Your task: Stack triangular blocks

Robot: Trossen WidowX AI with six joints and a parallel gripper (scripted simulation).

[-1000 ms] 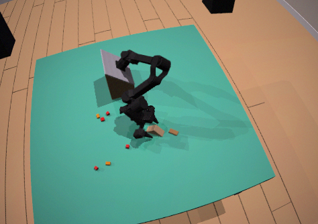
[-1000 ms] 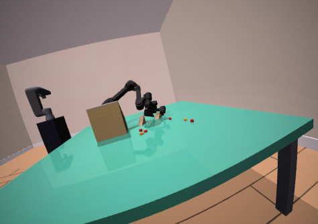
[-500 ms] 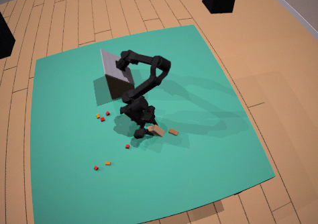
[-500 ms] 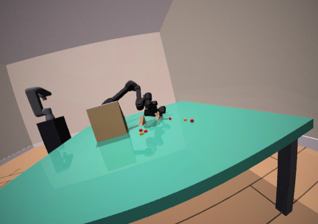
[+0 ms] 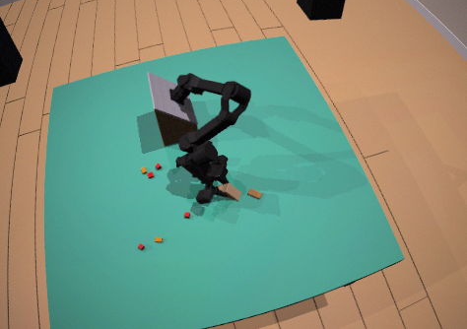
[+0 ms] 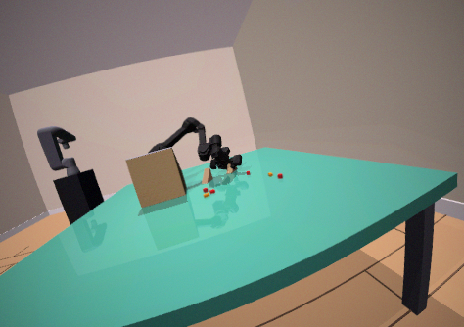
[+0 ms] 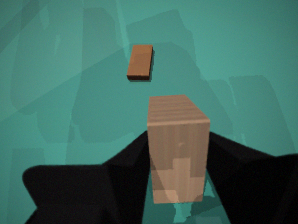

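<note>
My gripper tip is 9 cm to the right of the small flat brown block, 3 cm short of it and 1 cm above it.
</note>
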